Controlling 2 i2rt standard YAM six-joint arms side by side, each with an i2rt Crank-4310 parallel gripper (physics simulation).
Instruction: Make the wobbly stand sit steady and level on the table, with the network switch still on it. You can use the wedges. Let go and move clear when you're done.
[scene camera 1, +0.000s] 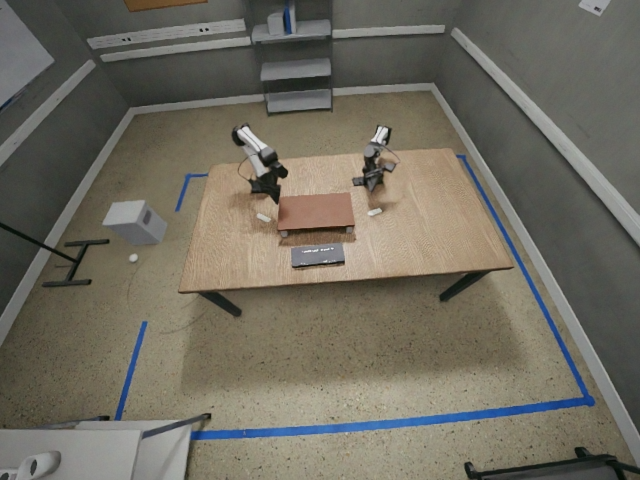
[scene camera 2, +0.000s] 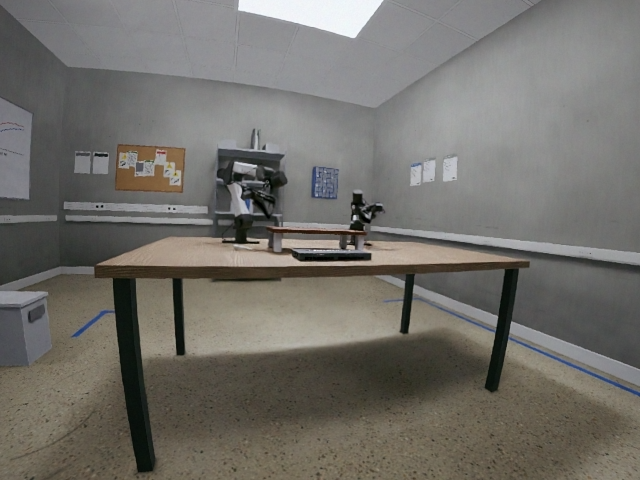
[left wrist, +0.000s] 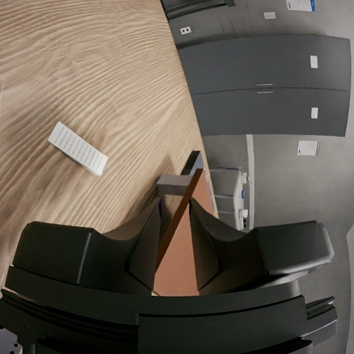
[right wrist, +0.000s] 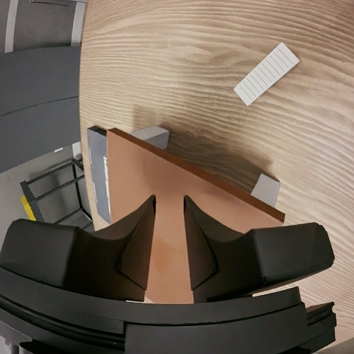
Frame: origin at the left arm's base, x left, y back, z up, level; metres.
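Seen in the pictures: left gripper, fingertip midpoint: (scene camera 1: 371, 191) (scene camera 2: 369, 221); right gripper, fingertip midpoint: (scene camera 1: 277, 204) (scene camera 2: 269, 217); right arm's base, origin of the base link: (scene camera 2: 240, 242).
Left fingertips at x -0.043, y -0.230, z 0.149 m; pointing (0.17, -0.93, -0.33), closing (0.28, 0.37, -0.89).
Pixels of each thing's top centre, then the offset from my left fingertips to it. Level surfaces: height alone.
- red-brown board, middle of its top: (scene camera 2: 314, 229) (scene camera 1: 315, 210) dx -0.325, dy -0.055, dz -0.050 m
- black network switch, middle of its top: (scene camera 2: 332, 251) (scene camera 1: 317, 254) dx -0.335, dy -0.299, dz -0.122 m
- white ridged wedge, middle of its top: (scene camera 1: 263, 217) dx -0.647, dy -0.004, dz -0.137 m
- wooden table, its level: dz -0.149 m
The stand, a red-brown board (scene camera 1: 315, 210) (scene camera 2: 315, 230) (left wrist: 180, 270) (right wrist: 145, 170) on grey legs, is upright on the table; I cannot tell whether all its feet touch. The black network switch (scene camera 1: 317, 256) (scene camera 2: 330, 255) (right wrist: 98, 170) lies flat on the table in front of it, off the board. One white ridged wedge (scene camera 1: 263, 217) (right wrist: 267, 74) lies left of the stand in scene camera 1, another wedge (scene camera 1: 374, 211) (left wrist: 79, 149) right of it. My right gripper (scene camera 1: 278, 200) (right wrist: 169, 197) is open and empty above the stand's back left corner. My left gripper (scene camera 1: 372, 189) (left wrist: 174, 200) is open and empty, behind the right wedge.
The wooden table (scene camera 1: 434, 227) (scene camera 2: 439, 258) carries both arms at its back edge. The switch lies between the stand and the table's front edge. A grey box (scene camera 1: 135, 222) (scene camera 2: 25, 328) stands on the floor at the left, and a shelf unit (scene camera 1: 295, 69) stands behind the table.
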